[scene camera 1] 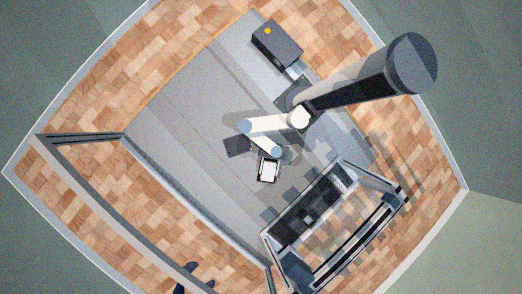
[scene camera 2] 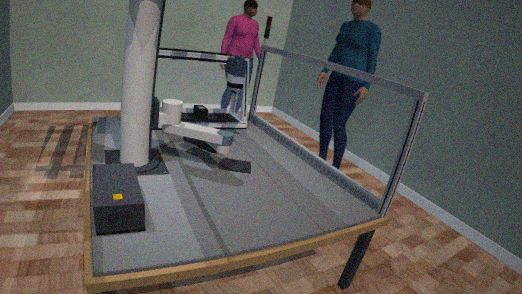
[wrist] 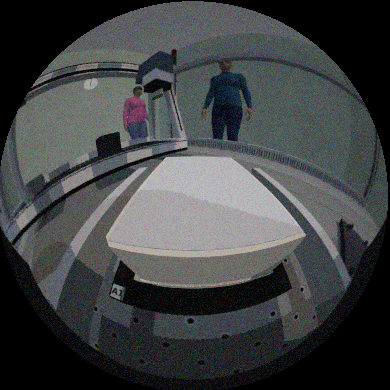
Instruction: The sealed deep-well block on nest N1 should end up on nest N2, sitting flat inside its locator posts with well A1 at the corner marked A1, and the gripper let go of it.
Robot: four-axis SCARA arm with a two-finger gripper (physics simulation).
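Places are measured from the arm's base along level axes (x ahead, y down, z left), in centimetres.
Where they show: gripper, fingertip midpoint: (scene camera 1: pixel 267 174) (wrist: pixel 200 174); arm's base at its link origin: (scene camera 2: pixel 134 163).
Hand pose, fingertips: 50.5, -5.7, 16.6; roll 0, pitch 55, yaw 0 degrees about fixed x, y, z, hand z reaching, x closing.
Note:
Each offset is from my fingertips to the top centre of the thing, as dx, dy, dz.
The sealed deep-well block {-1.7, -0.9, -1.2} (scene camera 1: pixel 268 171) (wrist: pixel 200 215), pale with a flat top, sits in nest N1 {-1.7, +2.6, -1.1} (wrist: pixel 200 301), whose black base and A1 label show at the near left in the wrist view. My gripper (scene camera 1: pixel 269 168) (wrist: pixel 200 174) is shut on the block, one finger along each long side; its pads are hidden behind the block's edges. Nest N2 {+0.4, +2.2, -27.6} (scene camera 1: pixel 237 145) (scene camera 2: pixel 235 165) (wrist: pixel 353 245) is a dark plate beside N1, with no block on it. The block and fingers are hidden behind the arm end in scene camera 2.
A gantry frame with a black deck (scene camera 1: pixel 295 225) stands beside N1. A dark grey box (scene camera 1: pixel 277 45) (scene camera 2: pixel 118 200) stands near the arm's column (scene camera 2: pixel 136 100). A framed guard panel (scene camera 2: pixel 345 72) runs along the table edge. Two people (scene camera 2: pixel 242 35) (scene camera 2: pixel 352 55) stand beyond the table.

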